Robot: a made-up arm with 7 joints.
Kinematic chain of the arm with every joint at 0, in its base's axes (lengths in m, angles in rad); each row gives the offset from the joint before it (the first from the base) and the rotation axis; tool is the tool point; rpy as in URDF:
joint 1: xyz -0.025 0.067 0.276 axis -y
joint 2: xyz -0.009 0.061 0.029 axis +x
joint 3: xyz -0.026 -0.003 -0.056 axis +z
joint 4: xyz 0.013 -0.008 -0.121 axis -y
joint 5: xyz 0.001 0 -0.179 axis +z
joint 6: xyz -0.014 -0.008 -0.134 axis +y
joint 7: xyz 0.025 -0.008 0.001 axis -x
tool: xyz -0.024 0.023 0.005 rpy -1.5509 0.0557 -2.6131
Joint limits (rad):
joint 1: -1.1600..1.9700
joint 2: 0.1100..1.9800
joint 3: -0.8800..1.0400
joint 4: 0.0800..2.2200
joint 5: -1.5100..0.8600
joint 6: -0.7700..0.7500
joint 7: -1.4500..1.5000
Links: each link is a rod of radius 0.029 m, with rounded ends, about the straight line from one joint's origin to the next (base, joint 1, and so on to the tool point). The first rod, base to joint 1, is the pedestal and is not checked.
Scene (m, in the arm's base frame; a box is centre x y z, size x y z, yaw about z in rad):
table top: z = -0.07
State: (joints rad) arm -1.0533 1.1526 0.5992 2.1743 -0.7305 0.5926 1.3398
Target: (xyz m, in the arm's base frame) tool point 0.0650 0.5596 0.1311
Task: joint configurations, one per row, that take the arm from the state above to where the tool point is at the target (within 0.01 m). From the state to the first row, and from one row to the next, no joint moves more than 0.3 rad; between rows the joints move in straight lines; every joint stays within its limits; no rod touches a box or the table.
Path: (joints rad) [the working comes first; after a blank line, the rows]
Joints at the target: -1.1600 1.1956 0.6557 0.8944 -0.6963 0.5301 1.4965
Straight joint move there: clear.

1: -1.0746 1.1612 0.6105 1.9183 -0.7237 0.5801 1.3711
2: -1.0960 1.1698 0.6218 1.6623 -0.7168 0.5676 1.4025
3: -1.1173 1.1784 0.6331 1.4063 -0.7100 0.5551 1.4338
4: -1.1387 1.1870 0.6444 1.1503 -0.7031 0.5426 1.4652
5: -1.1600 1.1956 0.6557 0.8944 -0.6963 0.5301 1.4965

